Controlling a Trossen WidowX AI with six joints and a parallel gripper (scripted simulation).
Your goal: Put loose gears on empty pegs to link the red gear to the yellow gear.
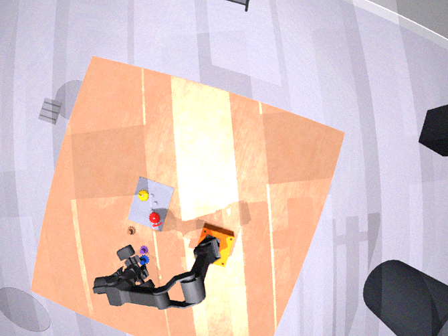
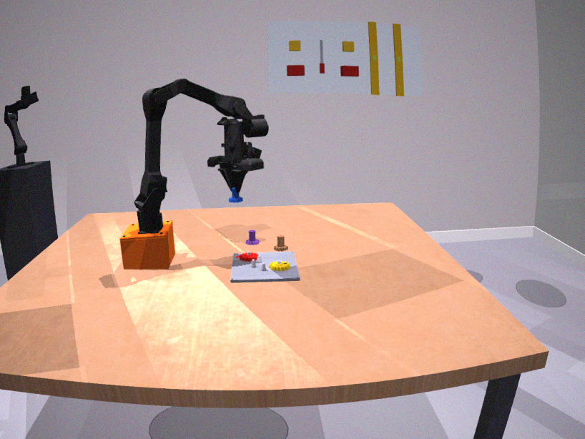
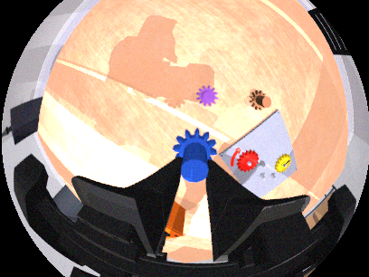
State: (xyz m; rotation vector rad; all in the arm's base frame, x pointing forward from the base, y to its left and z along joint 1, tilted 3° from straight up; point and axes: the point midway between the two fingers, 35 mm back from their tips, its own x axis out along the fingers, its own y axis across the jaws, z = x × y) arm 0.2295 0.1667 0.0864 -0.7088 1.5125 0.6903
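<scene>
Now: the red gear 15 cm below my gripper tip, 14 cm to the right of it and 5 cm ahead of it. Round my gripper tip: purple gear (15 cm below, 4 cm ahead, 3 cm to the left); then blue gear (1 cm below); then red arrow (16 cm below, 12 cm to the right, 3 cm ahead).
</scene>
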